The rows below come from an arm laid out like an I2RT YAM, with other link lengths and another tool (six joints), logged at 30 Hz.
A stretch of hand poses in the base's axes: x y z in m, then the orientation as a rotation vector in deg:
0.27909, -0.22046, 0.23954, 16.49, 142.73, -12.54
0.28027, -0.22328, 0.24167, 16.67, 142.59, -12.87
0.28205, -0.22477, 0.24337, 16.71, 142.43, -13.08
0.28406, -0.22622, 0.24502, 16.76, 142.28, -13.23
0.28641, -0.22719, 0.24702, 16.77, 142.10, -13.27
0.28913, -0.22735, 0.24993, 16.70, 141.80, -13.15
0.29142, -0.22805, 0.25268, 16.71, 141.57, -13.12
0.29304, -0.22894, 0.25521, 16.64, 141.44, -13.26
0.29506, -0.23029, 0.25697, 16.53, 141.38, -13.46
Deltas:
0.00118, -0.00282, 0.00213, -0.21, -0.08, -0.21
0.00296, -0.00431, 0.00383, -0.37, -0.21, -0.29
0.00497, -0.00576, 0.00548, -0.49, -0.33, -0.37
0.00732, -0.00673, 0.00748, -0.54, -0.50, -0.39
0.01004, -0.00689, 0.01039, -0.52, -0.82, -0.31
0.01233, -0.00759, 0.01314, -0.53, -1.05, -0.32
0.01395, -0.00848, 0.01567, -0.67, -1.16, -0.30
0.01597, -0.00983, 0.01743, -0.84, -1.19, -0.27

